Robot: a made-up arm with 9 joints.
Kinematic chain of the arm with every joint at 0, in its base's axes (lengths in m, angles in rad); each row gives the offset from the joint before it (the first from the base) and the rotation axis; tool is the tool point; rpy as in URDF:
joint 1: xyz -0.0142 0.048 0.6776 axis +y
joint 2: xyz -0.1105 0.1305 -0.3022 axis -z
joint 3: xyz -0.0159 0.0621 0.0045 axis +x
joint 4: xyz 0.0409 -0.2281 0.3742 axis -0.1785 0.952 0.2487
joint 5: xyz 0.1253 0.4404 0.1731 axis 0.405 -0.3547 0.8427
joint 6: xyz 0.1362 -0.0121 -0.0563 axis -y
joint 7: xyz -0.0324 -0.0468 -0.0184 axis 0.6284 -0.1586 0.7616
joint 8: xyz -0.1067 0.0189 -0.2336 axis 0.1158 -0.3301 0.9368
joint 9: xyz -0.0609 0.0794 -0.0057 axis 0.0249 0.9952 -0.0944
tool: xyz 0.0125 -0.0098 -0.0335 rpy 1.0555 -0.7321 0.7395
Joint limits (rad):
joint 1: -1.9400..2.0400
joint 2: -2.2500..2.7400
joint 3: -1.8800..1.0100
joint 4: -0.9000..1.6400
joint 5: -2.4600..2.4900
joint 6: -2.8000..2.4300
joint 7: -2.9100..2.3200
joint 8: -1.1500..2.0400
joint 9: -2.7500..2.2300
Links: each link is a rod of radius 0.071 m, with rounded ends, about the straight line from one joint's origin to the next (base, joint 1, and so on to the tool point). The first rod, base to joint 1, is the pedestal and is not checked.
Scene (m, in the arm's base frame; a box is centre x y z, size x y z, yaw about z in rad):
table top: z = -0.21
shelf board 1: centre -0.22 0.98 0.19 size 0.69 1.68 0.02 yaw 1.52
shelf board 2: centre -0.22 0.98 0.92 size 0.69 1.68 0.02 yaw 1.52
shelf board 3: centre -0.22 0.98 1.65 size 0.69 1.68 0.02 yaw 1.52
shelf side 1: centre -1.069 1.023 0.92 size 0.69 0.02 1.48 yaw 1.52
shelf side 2: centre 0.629 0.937 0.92 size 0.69 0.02 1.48 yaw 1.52
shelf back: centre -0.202 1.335 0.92 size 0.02 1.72 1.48 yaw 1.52
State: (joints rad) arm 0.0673 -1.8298 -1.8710 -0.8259 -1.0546 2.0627 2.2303 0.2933 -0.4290
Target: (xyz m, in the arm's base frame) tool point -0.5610 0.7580 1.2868
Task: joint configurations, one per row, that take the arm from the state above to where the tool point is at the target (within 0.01 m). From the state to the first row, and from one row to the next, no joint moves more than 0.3 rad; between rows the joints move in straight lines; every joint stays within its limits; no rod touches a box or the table.
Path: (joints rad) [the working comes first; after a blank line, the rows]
Joints at the target: 0.8850 -1.2995 -1.4745 -0.9000 -0.6240 2.3163 2.2039 0.3725 -0.3554
Straight joint move there: clear.

1: 0.3399 -1.6530 -1.7388 -0.8506 -0.9111 2.1472 2.2215 0.3197 -0.4045
2: 0.6125 -1.4762 -1.6067 -0.8753 -0.7675 2.2318 2.2127 0.3461 -0.3800
3: 0.8850 -1.2995 -1.4745 -0.9000 -0.6240 2.3163 2.2039 0.3725 -0.3554

